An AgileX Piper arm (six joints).
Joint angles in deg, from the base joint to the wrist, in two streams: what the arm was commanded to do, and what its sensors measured. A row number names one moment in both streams.
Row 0, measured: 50.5, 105.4, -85.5, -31.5, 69.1, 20.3
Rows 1 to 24, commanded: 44.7, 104.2, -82.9, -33.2, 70.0, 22.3; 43.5, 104.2, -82.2, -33.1, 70.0, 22.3; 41.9, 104.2, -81.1, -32.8, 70.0, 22.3; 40.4, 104.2, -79.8, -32.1, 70.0, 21.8; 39.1, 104.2, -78.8, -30.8, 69.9, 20.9; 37.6, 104.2, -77.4, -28.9, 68.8, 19.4; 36.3, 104.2, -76.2, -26.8, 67.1, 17.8; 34.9, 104.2, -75.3, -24.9, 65.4, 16.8; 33.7, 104.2, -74.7, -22.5, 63.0, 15.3; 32.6, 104.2, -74.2, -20.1, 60.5, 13.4; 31.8, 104.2, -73.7, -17.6, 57.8, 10.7; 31.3, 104.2, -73.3, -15.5, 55.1, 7.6; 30.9, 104.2, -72.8, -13.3, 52.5, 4.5; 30.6, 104.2, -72.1, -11.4, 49.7, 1.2; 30.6, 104.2, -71.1, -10.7, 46.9, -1.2; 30.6, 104.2, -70.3, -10.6, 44.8, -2.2; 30.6, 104.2, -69.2, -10.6, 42.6, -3.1; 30.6, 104.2, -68.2, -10.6, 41.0, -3.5; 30.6, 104.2, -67.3, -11.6, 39.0, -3.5; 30.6, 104.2, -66.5, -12.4, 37.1, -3.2; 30.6, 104.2, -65.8, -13.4, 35.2, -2.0; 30.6, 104.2, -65.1, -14.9, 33.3, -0.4; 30.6, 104.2, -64.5, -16.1, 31.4, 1.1; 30.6, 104.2, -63.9, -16.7, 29.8, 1.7
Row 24, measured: 31.0, 104.6, -66.1, -13.3, 36.9, -1.2
